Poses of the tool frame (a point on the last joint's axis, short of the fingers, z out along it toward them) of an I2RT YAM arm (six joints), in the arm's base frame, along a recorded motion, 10 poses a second.
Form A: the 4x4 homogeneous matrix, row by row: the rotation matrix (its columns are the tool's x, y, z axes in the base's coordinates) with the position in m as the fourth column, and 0 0 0 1 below. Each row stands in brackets.
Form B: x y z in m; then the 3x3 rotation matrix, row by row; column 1 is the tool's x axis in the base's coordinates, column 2 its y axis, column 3 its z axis. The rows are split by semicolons. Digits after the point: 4 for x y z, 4 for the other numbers.
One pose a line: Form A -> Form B
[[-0.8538 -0.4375 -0.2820 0.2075], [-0.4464 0.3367 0.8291 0.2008], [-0.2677 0.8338 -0.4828 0.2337], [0 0 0 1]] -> 0.2075 0.2008 0.2337; -0.8538 -0.4375 -0.2820; -0.4464 0.3367 0.8291; -0.2677 0.8338 -0.4828
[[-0.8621 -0.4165 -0.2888 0.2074], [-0.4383 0.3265 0.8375 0.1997], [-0.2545 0.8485 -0.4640 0.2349], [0 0 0 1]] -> 0.2074 0.1997 0.2349; -0.8621 -0.4165 -0.2888; -0.4383 0.3265 0.8375; -0.2545 0.8485 -0.4640
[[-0.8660 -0.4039 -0.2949 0.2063], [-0.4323 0.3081 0.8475 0.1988], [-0.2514 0.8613 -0.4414 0.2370], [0 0 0 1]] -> 0.2063 0.1988 0.2370; -0.8660 -0.4039 -0.2949; -0.4323 0.3081 0.8475; -0.2514 0.8613 -0.4414
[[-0.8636 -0.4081 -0.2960 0.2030], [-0.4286 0.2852 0.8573 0.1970], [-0.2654 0.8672 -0.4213 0.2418], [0 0 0 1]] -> 0.2030 0.1970 0.2418; -0.8636 -0.4081 -0.2960; -0.4286 0.2852 0.8573; -0.2654 0.8672 -0.4213
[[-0.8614 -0.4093 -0.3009 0.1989], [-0.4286 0.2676 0.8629 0.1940], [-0.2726 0.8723 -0.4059 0.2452], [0 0 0 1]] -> 0.1989 0.1940 0.2452; -0.8614 -0.4093 -0.3009; -0.4286 0.2676 0.8629; -0.2726 0.8723 -0.4059
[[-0.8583 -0.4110 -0.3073 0.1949], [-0.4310 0.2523 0.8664 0.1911], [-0.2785 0.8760 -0.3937 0.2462], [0 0 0 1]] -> 0.1949 0.1911 0.2462; -0.8583 -0.4110 -0.3073; -0.4310 0.2523 0.8664; -0.2785 0.8760 -0.3937
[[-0.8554 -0.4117 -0.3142 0.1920], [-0.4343 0.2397 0.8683 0.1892], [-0.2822 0.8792 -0.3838 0.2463], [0 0 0 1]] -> 0.1920 0.1892 0.2463; -0.8554 -0.4117 -0.3142; -0.4343 0.2397 0.8683; -0.2822 0.8792 -0.3838
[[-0.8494 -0.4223 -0.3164 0.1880], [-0.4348 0.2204 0.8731 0.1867], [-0.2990 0.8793 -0.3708 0.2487], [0 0 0 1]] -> 0.1880 0.1867 0.2487; -0.8494 -0.4223 -0.3164; -0.4348 0.2204 0.8731; -0.2990 0.8793 -0.3708
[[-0.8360 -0.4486 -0.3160 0.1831], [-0.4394 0.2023 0.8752 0.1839], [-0.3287 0.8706 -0.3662 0.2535], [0 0 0 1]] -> 0.1831 0.1839 0.2535; -0.8360 -0.4486 -0.3160; -0.4394 0.2023 0.8752; -0.3287 0.8706 -0.3662
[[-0.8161 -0.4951 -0.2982 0.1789], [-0.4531 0.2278 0.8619 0.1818], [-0.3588 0.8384 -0.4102 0.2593], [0 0 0 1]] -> 0.1789 0.1818 0.2593; -0.8161 -0.4951 -0.2982; -0.4531 0.2278 0.8619; -0.3588 0.8384 -0.4102
